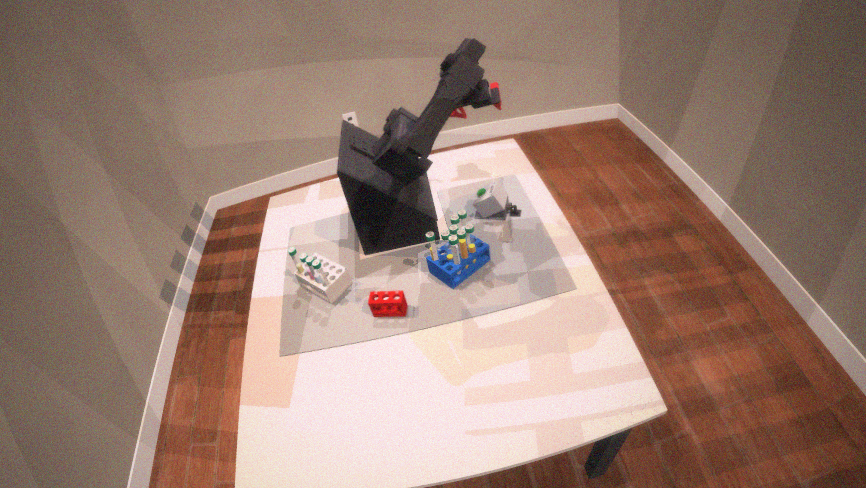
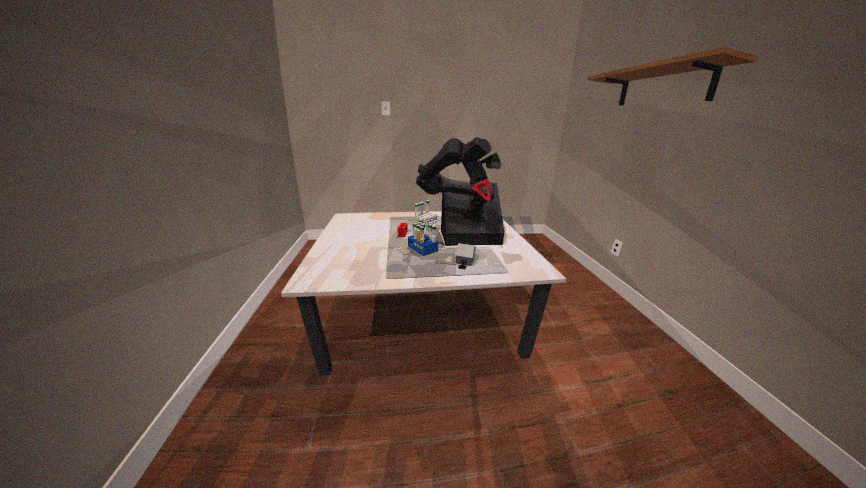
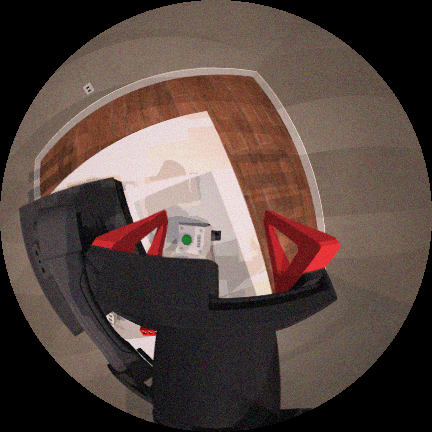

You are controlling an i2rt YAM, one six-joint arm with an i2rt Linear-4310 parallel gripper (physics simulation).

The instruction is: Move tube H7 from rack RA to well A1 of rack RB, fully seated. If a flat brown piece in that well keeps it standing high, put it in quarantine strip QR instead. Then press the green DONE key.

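Places are measured from the arm's base along level axes (x left, y up, z ahead), in centimetres.
Where they show: gripper, fingertip midpoint: (image 1: 483,112) (image 2: 489,200) (image 3: 215,215); arm's base at its link origin: (image 2: 477,202) (image 3: 67,245).
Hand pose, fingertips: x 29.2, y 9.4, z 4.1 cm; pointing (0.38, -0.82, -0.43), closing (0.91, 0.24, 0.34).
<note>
Each offset is from my fingertips to the centre of the thing. "*": to the spot under its first point. Level surfaces: height alone.
My gripper (image 1: 478,107) (image 2: 481,189) (image 3: 215,215) is open and empty, with red fingers wide apart, high above the far right of the table. The blue rack {dx -14.8, dy -25.3, dz +25.0 cm} (image 1: 454,277) (image 2: 422,246) holds several green-capped and yellow-capped tubes. The white rack {dx -49.6, dy -25.3, dz +21.3 cm} (image 1: 333,292) holds several green-capped tubes at its left side. The small red rack {dx -33.1, dy -25.3, dz +34.7 cm} (image 1: 387,310) (image 2: 402,229) (image 3: 148,331) shows no tubes. Rack labels, tube H7 and any brown piece in a well cannot be made out. The green key {dx -4.2, dy -21.4, dz +6.0 cm} (image 1: 481,192) (image 3: 186,239) is on a grey box {dx -2.2, dy -23.6, dz +6.9 cm} (image 1: 489,204) (image 2: 465,254), below the gripper.
The racks and box stand on a grey mat {dy -27.8 cm} (image 1: 515,284) on the white table {dy -28.1 cm} (image 1: 363,412). The black arm base (image 1: 393,224) (image 2: 472,233) stands behind the mat's middle, near the blue rack. A small black part {* dx +3.9, dy -26.3, dz +10.0 cm} (image 1: 515,209) (image 3: 216,235) sits beside the grey box.
</note>
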